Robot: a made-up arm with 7 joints. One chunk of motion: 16 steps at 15 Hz.
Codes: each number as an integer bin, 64 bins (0 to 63) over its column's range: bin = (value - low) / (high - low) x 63, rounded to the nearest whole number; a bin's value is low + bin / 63 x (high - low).
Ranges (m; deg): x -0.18..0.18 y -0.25..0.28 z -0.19..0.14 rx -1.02..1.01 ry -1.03..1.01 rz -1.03..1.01
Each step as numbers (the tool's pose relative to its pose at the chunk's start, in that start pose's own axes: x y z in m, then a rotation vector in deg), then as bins.
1 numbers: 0.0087 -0.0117 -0.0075 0.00 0.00 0.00
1 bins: 33 28 35 32 32 32
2 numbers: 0.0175 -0.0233 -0.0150 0.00 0.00 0.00
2 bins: 35 27 33 32 32 32
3 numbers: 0.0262 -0.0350 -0.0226 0.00 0.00 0.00
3 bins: 36 26 32 32 32 32
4 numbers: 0.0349 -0.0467 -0.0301 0.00 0.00 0.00
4 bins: 38 24 31 32 32 32
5 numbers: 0.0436 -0.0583 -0.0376 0.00 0.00 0.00
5 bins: 39 23 29 32 32 32
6 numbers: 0.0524 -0.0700 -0.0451 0.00 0.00 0.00
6 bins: 41 21 28 32 32 32
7 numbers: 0.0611 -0.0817 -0.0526 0.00 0.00 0.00
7 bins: 42 20 26 32 32 32
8 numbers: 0.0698 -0.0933 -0.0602 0.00 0.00 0.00
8 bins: 44 19 25 32 32 32
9 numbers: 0.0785 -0.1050 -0.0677 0.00 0.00 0.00
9 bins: 45 17 23 32 32 32
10 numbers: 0.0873 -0.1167 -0.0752 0.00 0.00 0.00
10 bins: 47 16 22 32 32 32
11 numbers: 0.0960 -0.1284 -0.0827 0.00 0.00 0.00
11 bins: 48 14 20 32 32 32
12 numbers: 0.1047 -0.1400 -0.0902 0.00 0.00 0.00
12 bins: 50 13 19 32 32 32
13 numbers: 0.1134 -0.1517 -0.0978 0.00 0.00 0.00
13 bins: 51 12 18 32 32 32
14 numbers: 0.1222 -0.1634 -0.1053 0.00 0.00 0.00
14 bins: 53 10 16 32 32 32
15 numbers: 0.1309 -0.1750 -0.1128 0.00 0.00 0.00
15 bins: 54 9 15 32 32 32
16 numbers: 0.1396 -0.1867 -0.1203 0.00 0.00 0.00
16 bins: 56 8 13 32 32 32
